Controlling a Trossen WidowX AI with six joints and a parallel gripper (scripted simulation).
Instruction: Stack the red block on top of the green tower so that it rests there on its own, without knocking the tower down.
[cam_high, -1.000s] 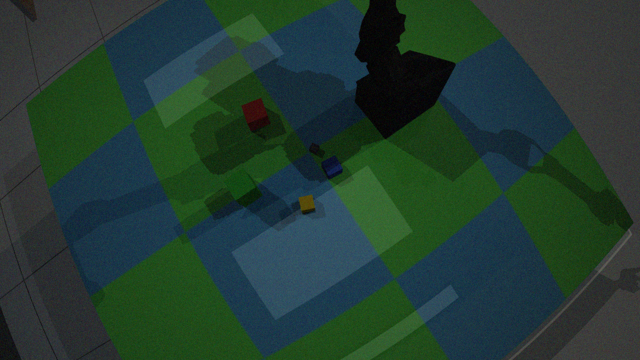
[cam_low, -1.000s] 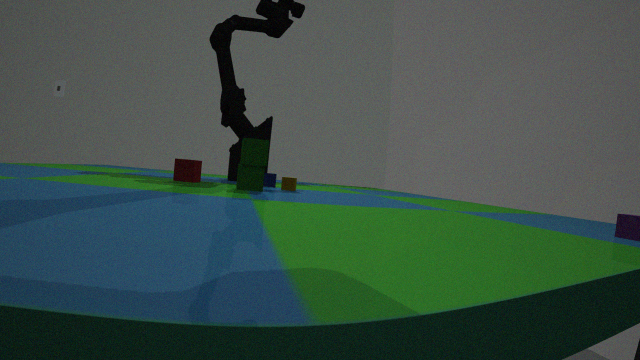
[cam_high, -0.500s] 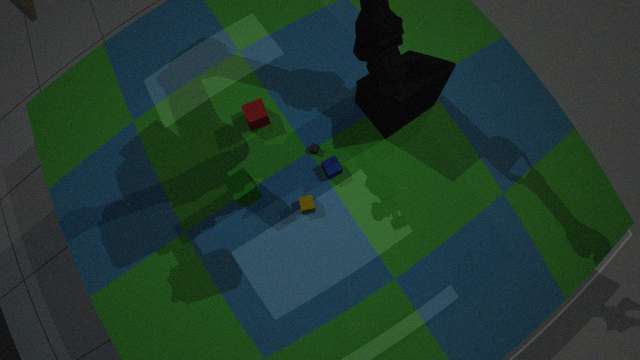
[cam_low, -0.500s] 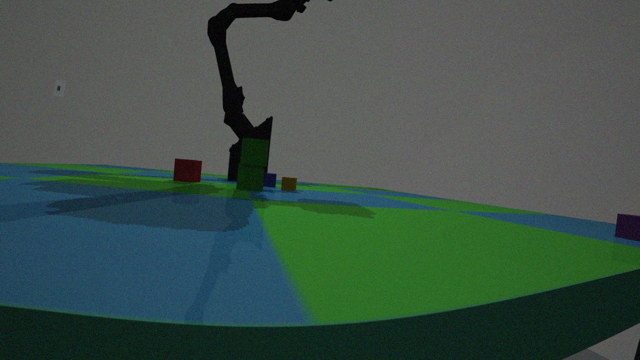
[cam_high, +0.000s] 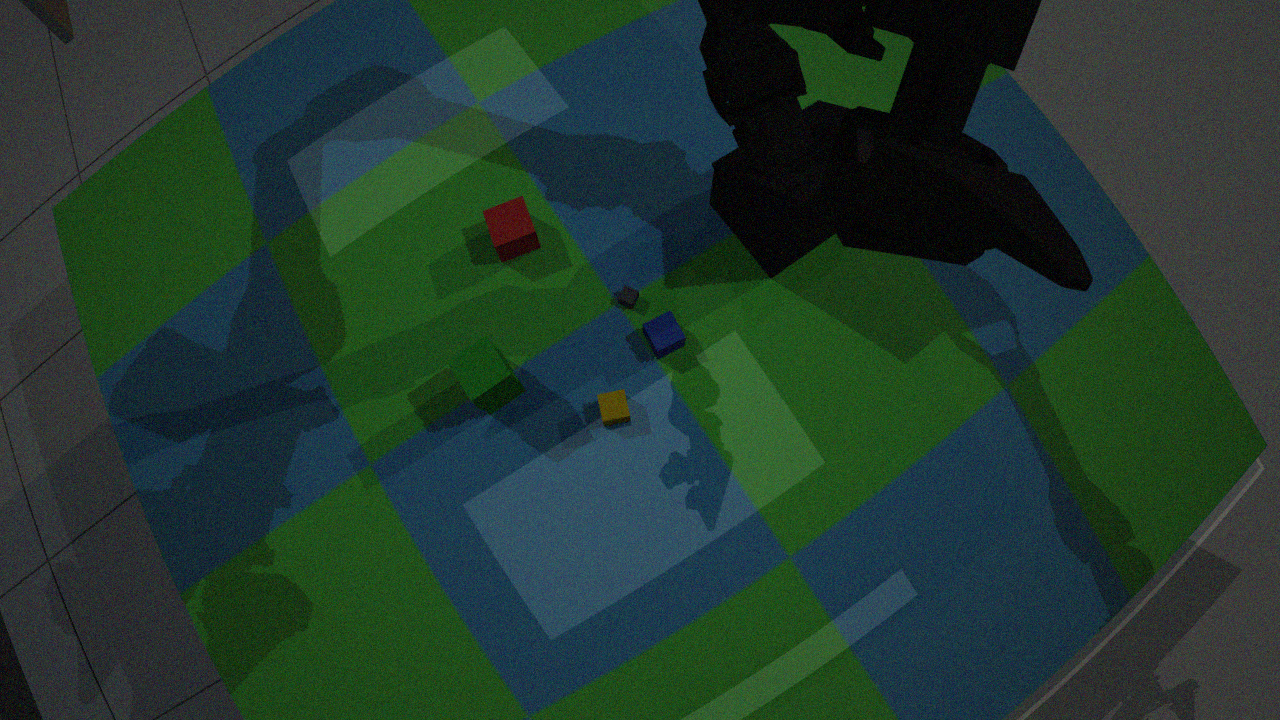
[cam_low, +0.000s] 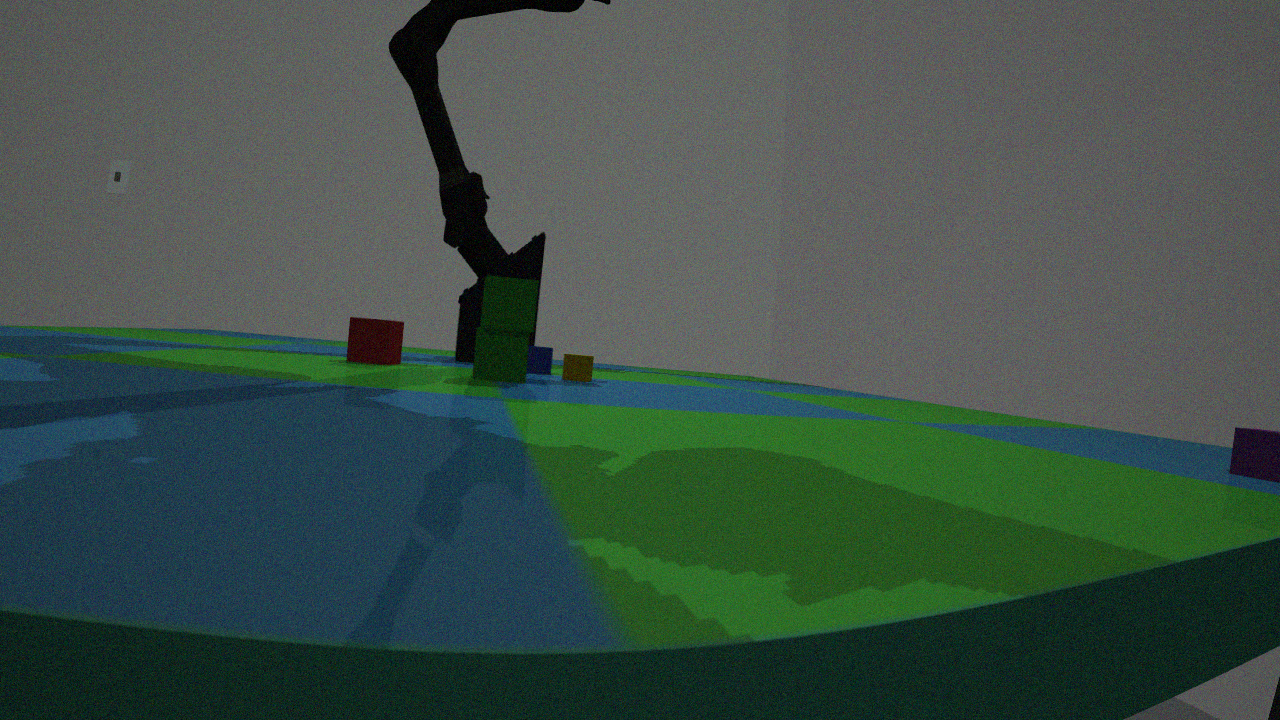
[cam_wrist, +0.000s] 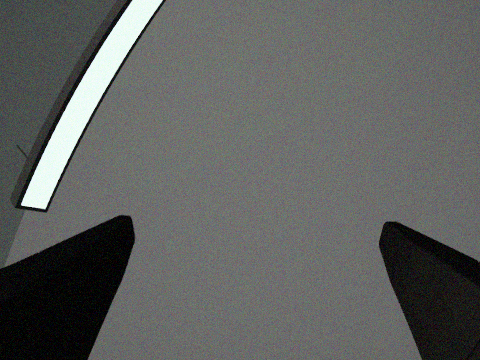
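Right now my gripper tip is 70 mm short of the red block, 370 mm to the left of it and 690 mm above it. The rest, counted from my gripper tip: small dark block 10 mm ahead, 240 mm to the right, 700 mm below; then blue block 180 mm to the right, 700 mm below; then yellow block 90 mm ahead, 150 mm to the right, 700 mm below.
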